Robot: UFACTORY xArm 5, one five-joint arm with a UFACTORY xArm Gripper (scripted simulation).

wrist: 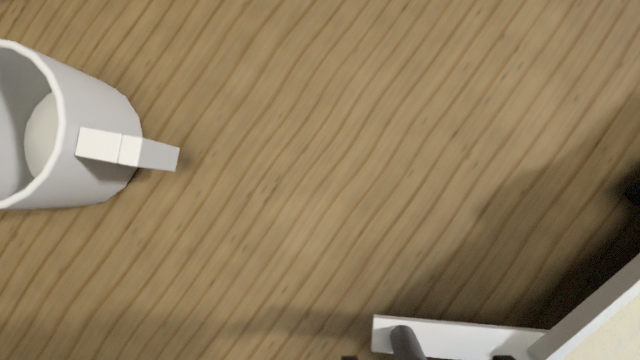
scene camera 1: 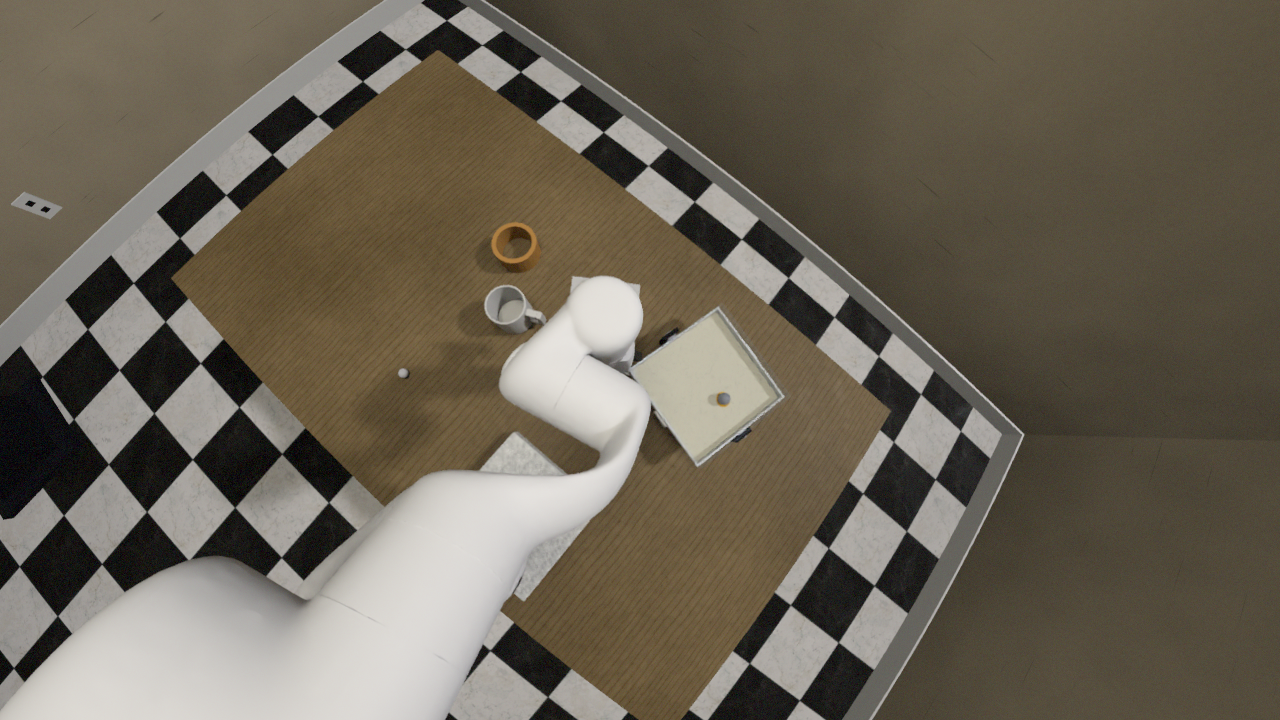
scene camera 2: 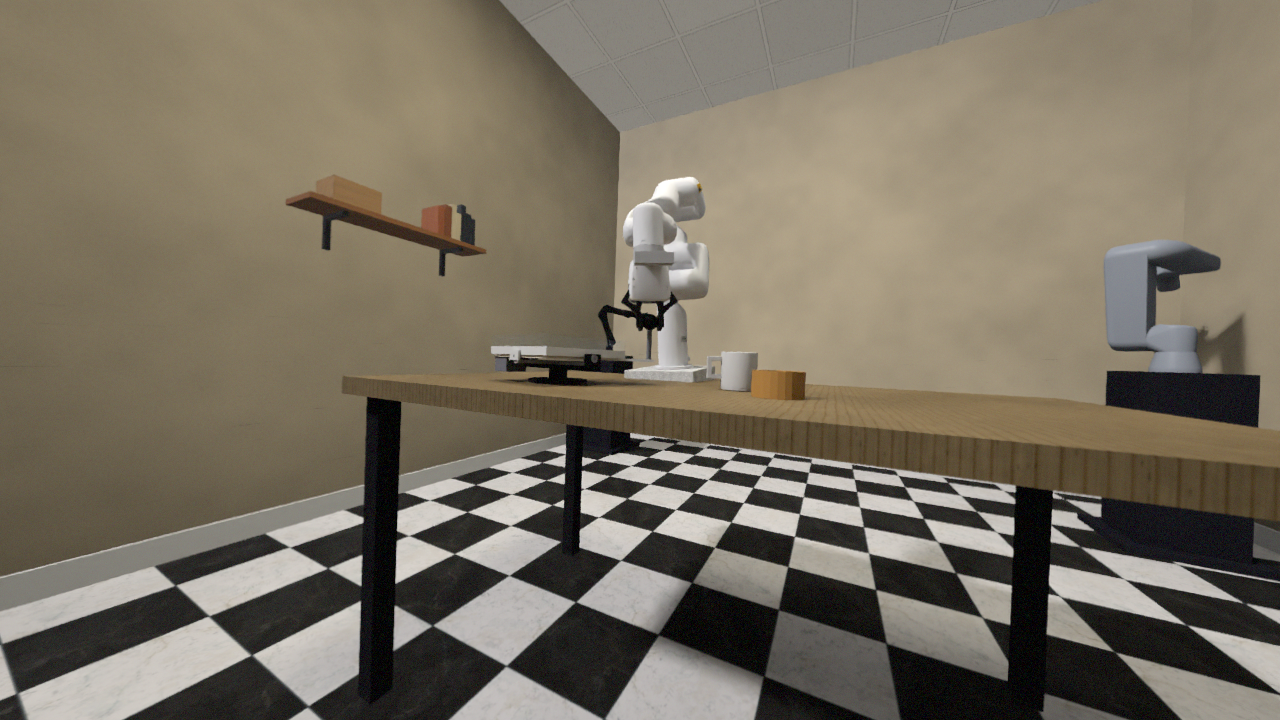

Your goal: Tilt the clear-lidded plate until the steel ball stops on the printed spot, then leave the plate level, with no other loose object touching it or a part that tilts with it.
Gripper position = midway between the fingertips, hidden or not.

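Observation:
My gripper (scene camera 2: pixel 650 330), seen. White mug (scene camera 1: pixel 505 303), (scene camera 2: pixel 736 367), (wrist: pixel 73 177). Square clear-lidded plate (scene camera 1: pixel 709 384), (scene camera 2: pixel 507 348), (wrist: pixel 599 320).

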